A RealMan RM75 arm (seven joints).
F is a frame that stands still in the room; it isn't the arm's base.
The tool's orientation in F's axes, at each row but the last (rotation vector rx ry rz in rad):
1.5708, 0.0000, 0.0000
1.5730, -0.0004, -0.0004
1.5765, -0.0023, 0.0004
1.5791, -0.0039, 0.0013
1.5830, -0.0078, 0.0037
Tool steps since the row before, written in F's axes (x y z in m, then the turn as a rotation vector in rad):
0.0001, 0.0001, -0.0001, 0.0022, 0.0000, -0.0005
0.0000, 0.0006, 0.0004, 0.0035, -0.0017, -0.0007
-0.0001, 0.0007, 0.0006, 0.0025, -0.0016, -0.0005
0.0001, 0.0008, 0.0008, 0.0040, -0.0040, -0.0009
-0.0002, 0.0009, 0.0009, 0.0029, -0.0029, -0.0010
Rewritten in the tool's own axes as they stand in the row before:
0.0001, -0.0001, -0.0001, 0.0022, -0.0005, 0.0000
0.0000, 0.0004, -0.0006, 0.0035, -0.0007, 0.0017
-0.0001, 0.0006, -0.0007, 0.0025, -0.0005, 0.0016
0.0001, 0.0008, -0.0008, 0.0040, -0.0009, 0.0040
-0.0002, 0.0009, -0.0009, 0.0029, -0.0010, 0.0029

